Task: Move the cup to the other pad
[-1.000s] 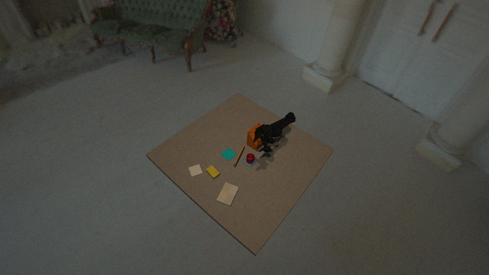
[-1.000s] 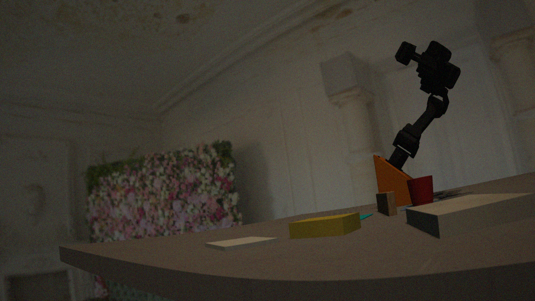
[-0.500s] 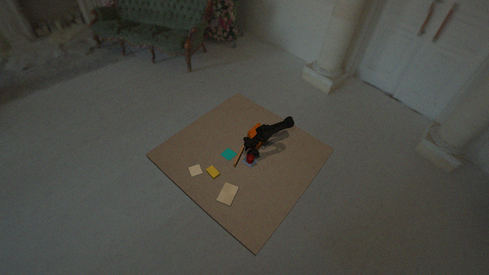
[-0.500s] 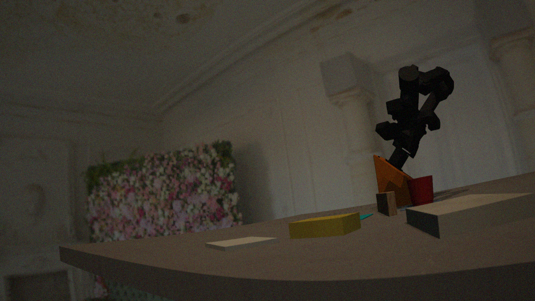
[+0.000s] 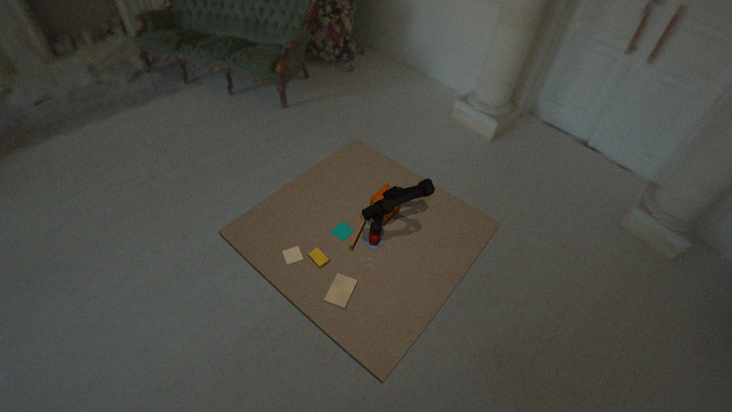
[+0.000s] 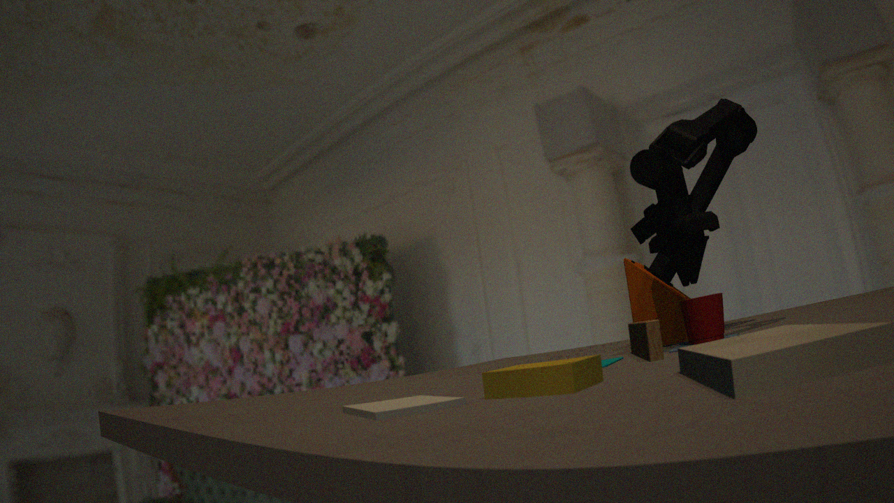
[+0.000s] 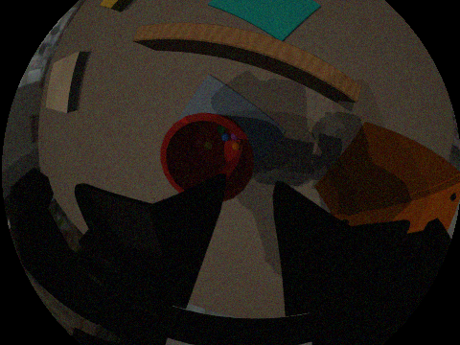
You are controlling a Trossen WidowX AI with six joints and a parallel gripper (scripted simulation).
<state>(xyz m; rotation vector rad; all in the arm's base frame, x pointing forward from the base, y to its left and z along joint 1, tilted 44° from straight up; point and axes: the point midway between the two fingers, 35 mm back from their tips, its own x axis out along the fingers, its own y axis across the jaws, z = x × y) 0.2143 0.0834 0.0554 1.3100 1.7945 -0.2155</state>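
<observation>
My gripper tip is now 30 mm short of the red cup, 20 mm to the right of it and 60 mm above it. From my gripper tip the other things lie so: grey-blue pad (30 mm ahead, 20 mm to the left, 110 mm below); then teal pad (110 mm ahead, 170 mm to the right, 110 mm below); then wooden bar (70 mm ahead, 80 mm to the right, 80 mm below).
</observation>
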